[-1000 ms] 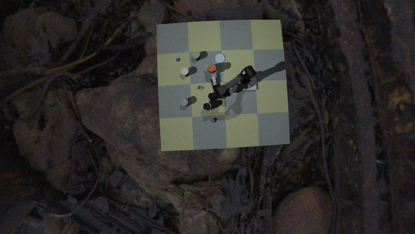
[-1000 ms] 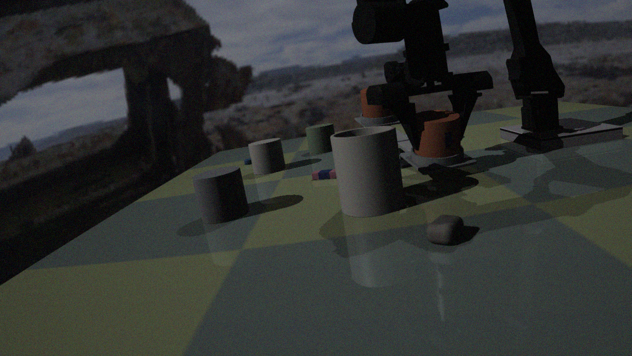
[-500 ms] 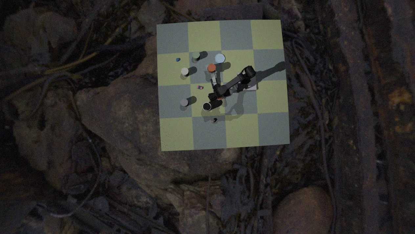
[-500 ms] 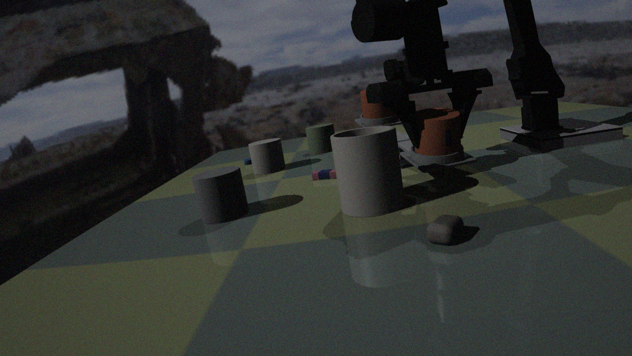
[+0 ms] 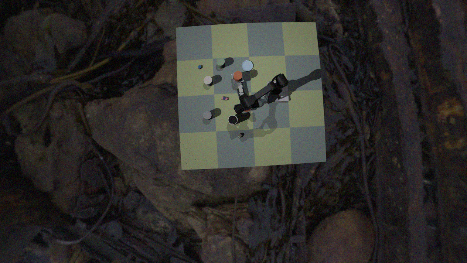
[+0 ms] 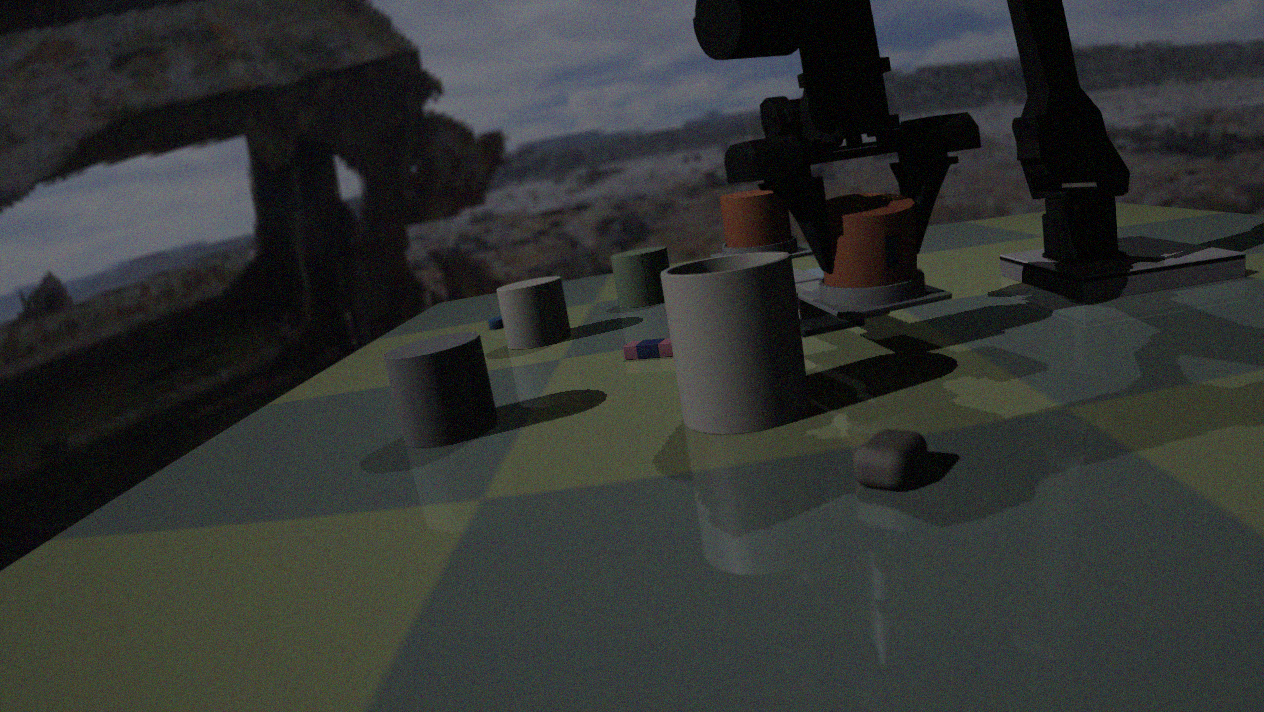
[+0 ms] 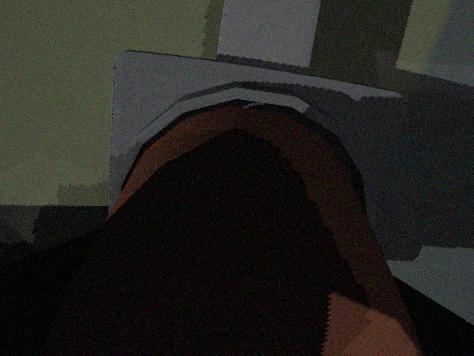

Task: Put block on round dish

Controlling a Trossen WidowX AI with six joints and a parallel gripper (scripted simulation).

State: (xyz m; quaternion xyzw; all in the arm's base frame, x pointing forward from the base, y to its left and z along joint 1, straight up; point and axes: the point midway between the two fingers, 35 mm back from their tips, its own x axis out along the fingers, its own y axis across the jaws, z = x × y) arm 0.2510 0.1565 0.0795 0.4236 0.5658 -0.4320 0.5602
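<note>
Right now my gripper tip is 1 cm to the left of the grey block and 1 cm above it. Round my gripper tip: small balance 4 cm ahead, 13 cm to the right, 3 cm below; then small grey lump 4 cm ahead, 23 cm to the left, 6 cm below; then pink-blue eraser 18 cm ahead, 9 cm to the right, 6 cm below.
</note>
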